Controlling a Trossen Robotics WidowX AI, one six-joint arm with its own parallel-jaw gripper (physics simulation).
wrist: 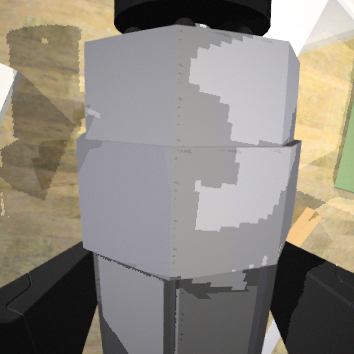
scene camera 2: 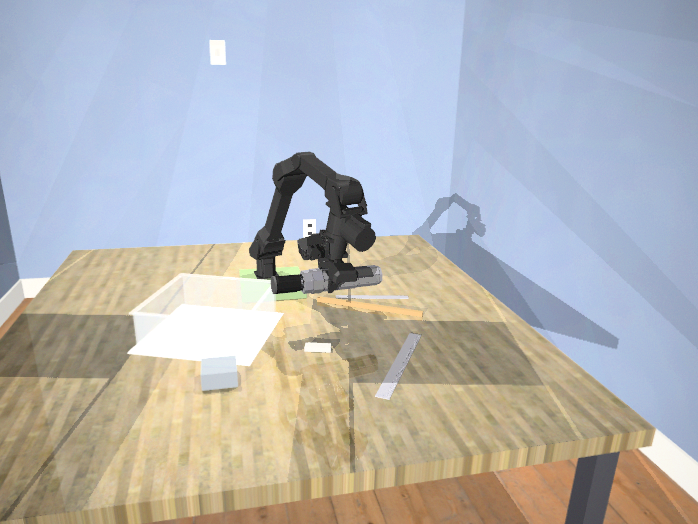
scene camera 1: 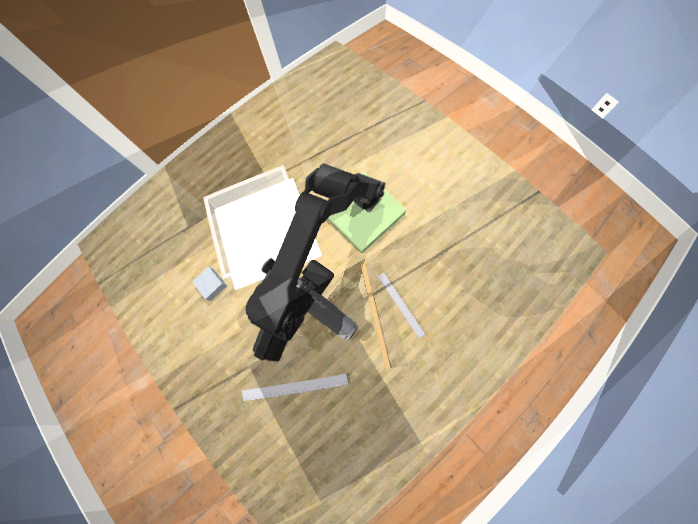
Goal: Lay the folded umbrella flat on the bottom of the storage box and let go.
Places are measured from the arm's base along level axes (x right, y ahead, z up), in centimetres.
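Pixels of known places: gripper, fingertip midpoint: [wrist: 179,243] [scene camera 2: 325,286] [scene camera 1: 309,297]; arm's base, origin of the base link: [scene camera 2: 266,274] [scene camera 1: 367,199].
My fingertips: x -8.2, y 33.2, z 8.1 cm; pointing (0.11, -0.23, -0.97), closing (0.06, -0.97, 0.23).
Ahead of a thing's pixels: the offset from my fingertips to its middle.
The folded umbrella @(dz +1.7, dx -0.5, dy +0.3 cm) [scene camera 1: 333,315] [scene camera 2: 314,280] [wrist: 175,200] is grey with a black end. It is held about level above the table, with its shadow below in scene camera 2. My gripper [scene camera 2: 341,277] [wrist: 179,243] is shut on it, one finger against each side in the wrist view. In scene camera 1 the arm hides the fingers. The storage box @(dz -6.5, dx +27.5, dy -6.1 cm) [scene camera 1: 209,228] [scene camera 2: 194,288] is open-topped, with pale see-through walls and a white bottom. In scene camera 2 the umbrella's black end points towards the box's right side; the umbrella is outside the box.
A pale blue block @(dz -9.6, dx +28.5, dy +17.0 cm) [scene camera 1: 208,283] [scene camera 2: 218,374] stands close to the box. A green slab [scene camera 1: 369,225] [scene camera 2: 250,286] lies by the arm's base. An orange stick @(dz -10.8, dx -15.0, dy -8.0 cm) [scene camera 1: 376,315] [scene camera 2: 372,307], a lilac strip @(dz -11.3, dx -18.9, dy -14.9 cm) [scene camera 1: 401,305], another lilac strip @(dz -11.3, dx -10.8, dy +22.0 cm) [scene camera 1: 296,387] [scene camera 2: 399,366] and a small white block @(dz -10.8, dx +5.1, dy +10.5 cm) [scene camera 2: 317,347] lie on the table.
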